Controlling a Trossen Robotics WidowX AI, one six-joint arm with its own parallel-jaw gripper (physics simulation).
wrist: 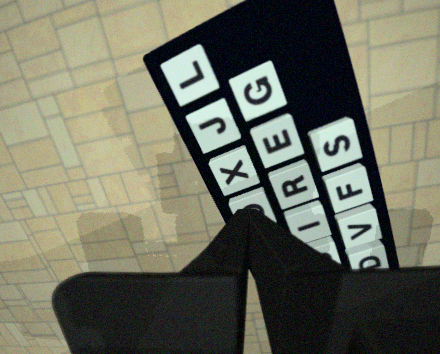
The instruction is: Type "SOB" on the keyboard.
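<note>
The black keyboard with white letter keys runs diagonally through the wrist view. The S key is fully visible at the upper end of the right-hand row. The O key is in the left-hand row, below X, with its letter partly covered by the fingertips. The B key cannot be made out; the lower keys are hidden behind the fingers. My gripper is shut and empty, its dark tips together over the lower part of the O key. Whether they touch or press it cannot be told.
Keys L, J and X lie above O. Keys G, E, R and I form the middle row. F and V lie below S. A tan stone-patterned surface surrounds the keyboard, with shadows.
</note>
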